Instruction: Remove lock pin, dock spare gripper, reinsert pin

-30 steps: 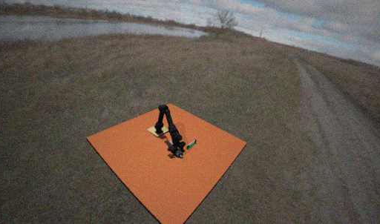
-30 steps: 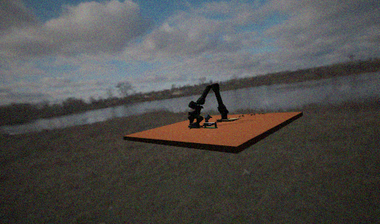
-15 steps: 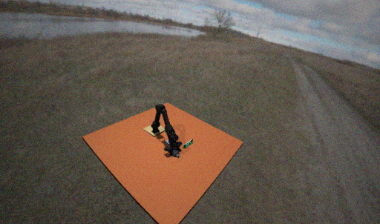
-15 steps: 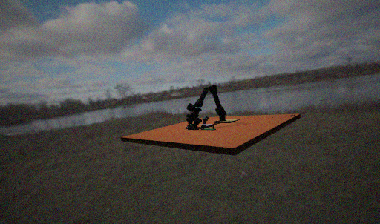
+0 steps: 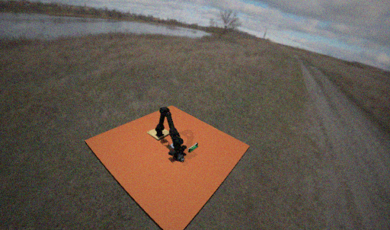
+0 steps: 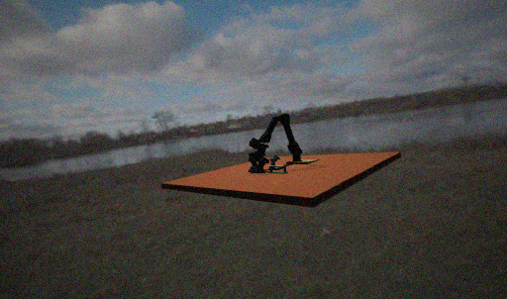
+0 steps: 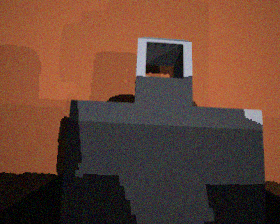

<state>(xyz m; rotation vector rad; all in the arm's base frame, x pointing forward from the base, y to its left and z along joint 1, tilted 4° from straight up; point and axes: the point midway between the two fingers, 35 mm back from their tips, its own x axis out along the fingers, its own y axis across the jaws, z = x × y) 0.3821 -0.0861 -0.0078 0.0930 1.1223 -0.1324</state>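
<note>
The mount is 130 mm behind my gripper tip, 90 mm to the left of it and 40 mm above it. Round my gripper tip: spare gripper: 10 mm above; then green cradle: 210 mm to the left, 20 mm above.
</note>
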